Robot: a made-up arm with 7 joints.
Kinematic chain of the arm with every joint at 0, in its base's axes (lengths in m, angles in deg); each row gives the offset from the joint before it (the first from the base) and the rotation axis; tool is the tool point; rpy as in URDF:
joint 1: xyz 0 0 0.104 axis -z
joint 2: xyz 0 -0.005 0.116 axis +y
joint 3: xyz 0 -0.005 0.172 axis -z
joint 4: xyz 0 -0.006 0.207 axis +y
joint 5: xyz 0 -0.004 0.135 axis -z
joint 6: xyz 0 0 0.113 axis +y
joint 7: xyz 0 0 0.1 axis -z
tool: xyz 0 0 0 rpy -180 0 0
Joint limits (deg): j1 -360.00..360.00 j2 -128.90..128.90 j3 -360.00..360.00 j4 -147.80..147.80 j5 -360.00..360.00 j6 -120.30..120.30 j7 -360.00..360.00
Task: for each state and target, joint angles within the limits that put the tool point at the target. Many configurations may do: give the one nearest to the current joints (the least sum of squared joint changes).
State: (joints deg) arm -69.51 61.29 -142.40 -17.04 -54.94 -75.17 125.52
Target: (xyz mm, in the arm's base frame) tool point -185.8 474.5 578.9
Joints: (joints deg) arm -107.63 42.49 -153.80 -12.33 -60.95 -91.64 125.52
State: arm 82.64 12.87 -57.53 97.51 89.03 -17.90 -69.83
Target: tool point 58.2 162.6 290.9
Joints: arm 49.84 -16.02 -96.94 147.80 103.04 -33.71 -69.83
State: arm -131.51 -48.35 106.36 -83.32 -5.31 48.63 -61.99
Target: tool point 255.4 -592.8 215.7
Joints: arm -133.50 -89.65 90.44 -58.66 -0.15 46.58 -61.99
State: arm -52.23 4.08 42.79 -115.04 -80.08 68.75 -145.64
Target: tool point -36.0 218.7 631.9
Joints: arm -27.84 34.66 34.06 -96.24 -72.76 78.49 -145.64
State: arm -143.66 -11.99 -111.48 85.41 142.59 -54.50 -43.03
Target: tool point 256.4 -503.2 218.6
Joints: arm -138.45 -64.67 -129.63 64.16 137.13 -42.64 -43.03
